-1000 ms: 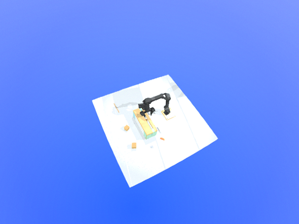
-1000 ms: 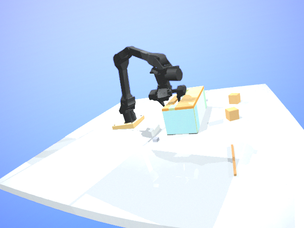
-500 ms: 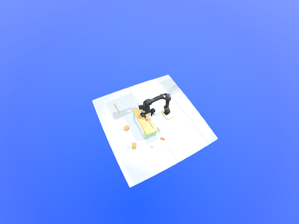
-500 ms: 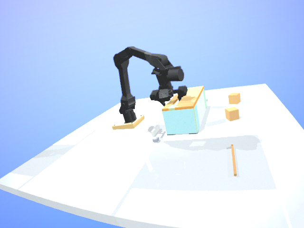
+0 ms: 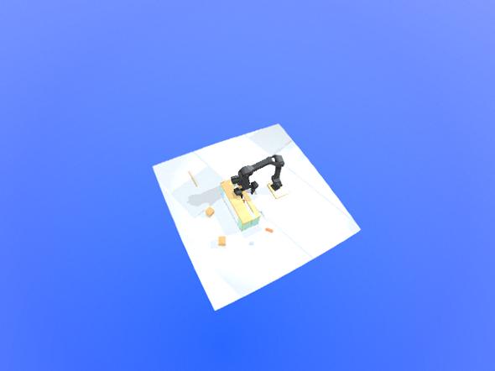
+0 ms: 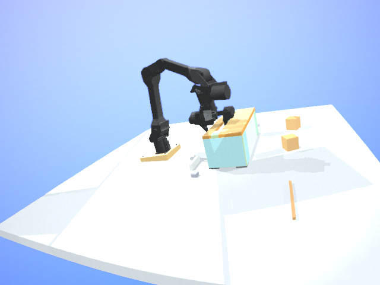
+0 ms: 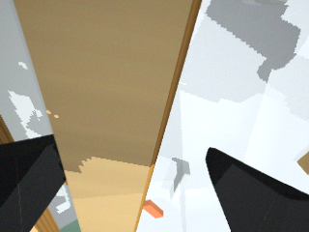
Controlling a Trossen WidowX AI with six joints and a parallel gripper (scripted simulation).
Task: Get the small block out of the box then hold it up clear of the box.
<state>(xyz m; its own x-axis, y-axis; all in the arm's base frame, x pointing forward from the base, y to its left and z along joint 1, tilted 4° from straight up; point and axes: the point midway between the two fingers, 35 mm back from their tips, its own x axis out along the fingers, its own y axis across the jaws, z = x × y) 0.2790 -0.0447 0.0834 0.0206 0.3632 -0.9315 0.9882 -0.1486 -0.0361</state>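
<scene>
Right now my gripper tip is 40 mm short of the box, 30 mm above it and 10 mm to the right of it. From my gripper tip the other things lie so: thin orange stick (430 mm to the right, 230 mm ahead, 90 mm below); then orange-red block (290 mm to the left, 80 mm below).
</scene>
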